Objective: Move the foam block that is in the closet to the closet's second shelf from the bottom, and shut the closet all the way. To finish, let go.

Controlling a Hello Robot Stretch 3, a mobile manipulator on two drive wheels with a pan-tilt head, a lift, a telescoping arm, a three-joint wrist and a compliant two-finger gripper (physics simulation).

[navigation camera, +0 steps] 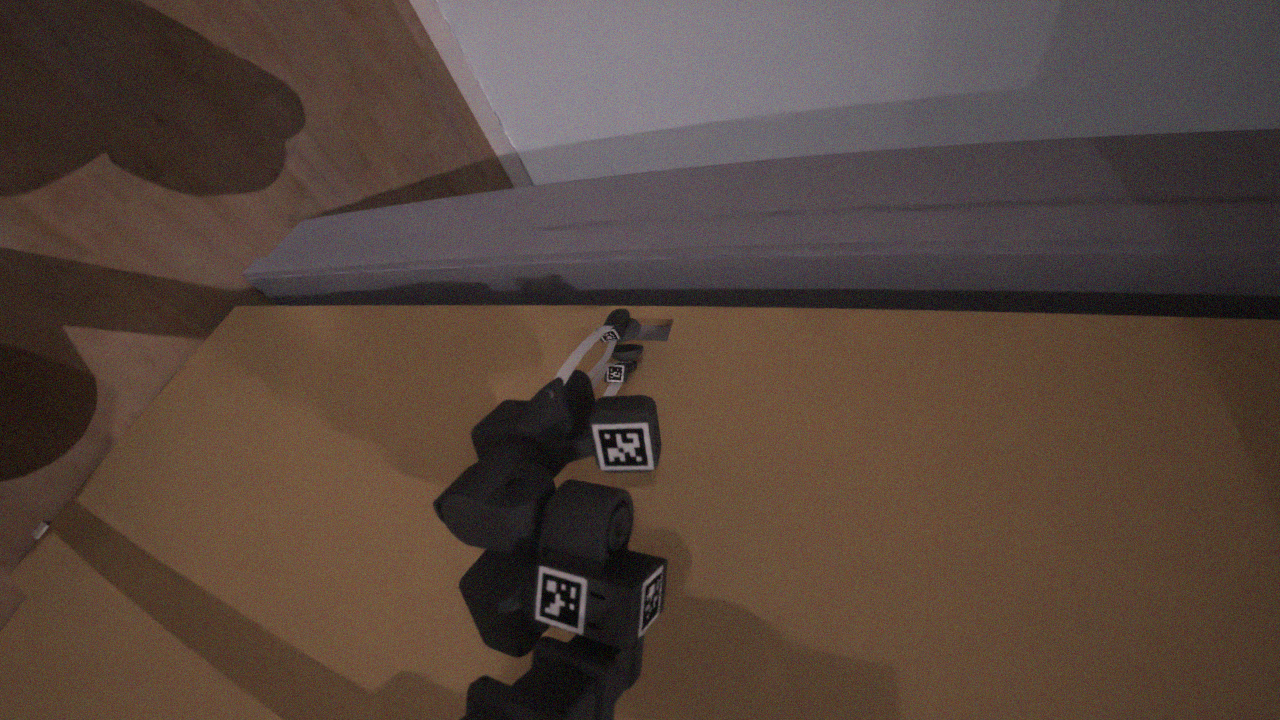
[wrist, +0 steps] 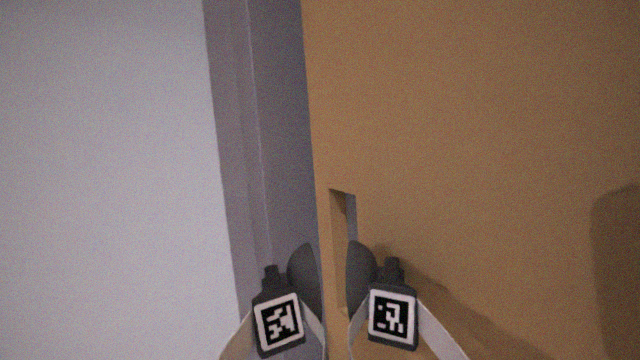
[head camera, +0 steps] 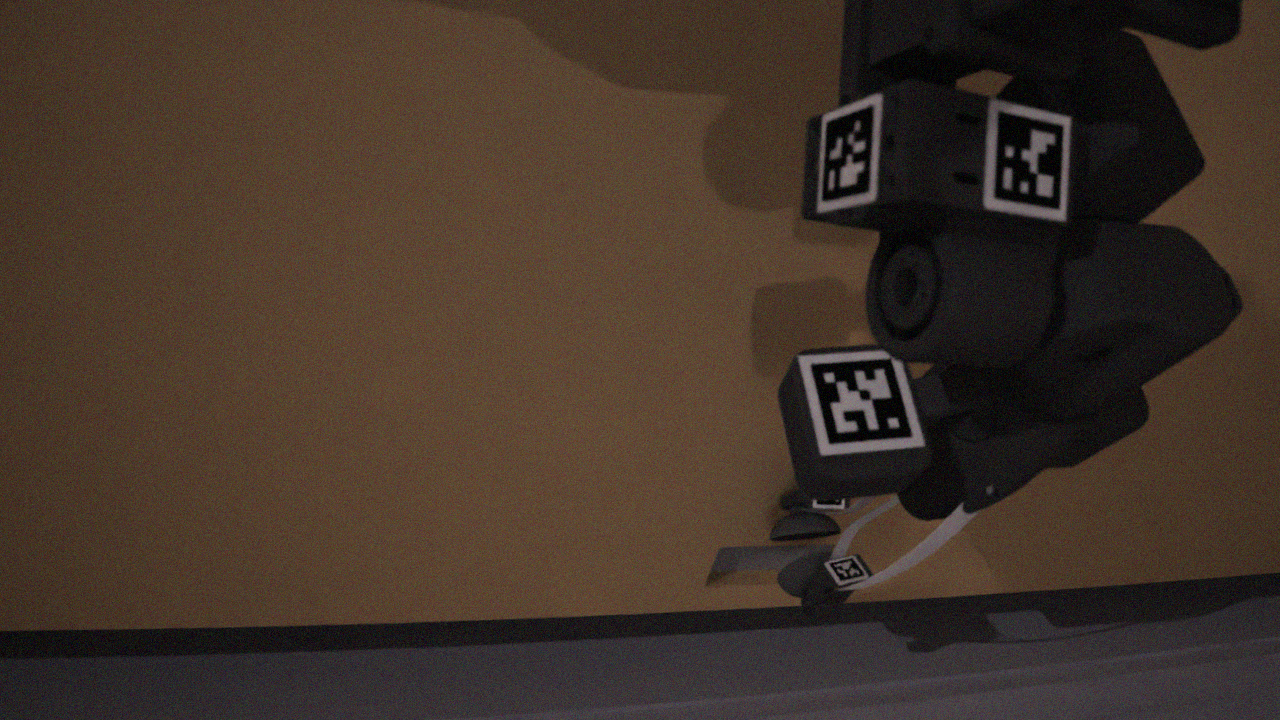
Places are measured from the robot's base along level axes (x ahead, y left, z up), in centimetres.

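Pixels of known places: gripper, fingertip midpoint: (navigation camera: 630,332) (head camera: 794,563).
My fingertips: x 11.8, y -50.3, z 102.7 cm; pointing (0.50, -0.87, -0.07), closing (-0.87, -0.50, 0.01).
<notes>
Ahead of a thing's pixels: the offset from my fingertips to its top centre. "pt": to the spot under its first point. Level surfaces: height alone.
The closet's door @(pt dz +25.3, dx -12.5, dy +4.8 cm) (head camera: 358,313) (navigation camera: 895,447) (wrist: 475,125) is a flat orange-brown panel. A narrow slot @(pt dz +0.9, dx +0.8, dy -4.7 cm) (head camera: 741,559) (navigation camera: 657,329) (wrist: 340,230) is cut into it near its edge. My gripper (head camera: 805,548) (navigation camera: 623,337) (wrist: 331,268) is partly open, its two dark rubber fingertips standing apart at the slot. In the wrist view the right fingertip overlaps the slot's lower part and the left one lies over the grey strip beyond the door's edge. Whether they touch the door is unclear. The foam block and the closet's shelves do not show.
A long grey ledge @(pt dz +18.0, dx +9.3, dy -9.1 cm) (head camera: 447,685) (navigation camera: 805,214) (wrist: 280,125) runs along the door's edge, with a dark line between them. A pale surface (navigation camera: 760,71) (wrist: 100,150) lies beyond it. Wooden floor @(dz -102.7 cm) (navigation camera: 375,89) shows at the upper left of the navigation view.
</notes>
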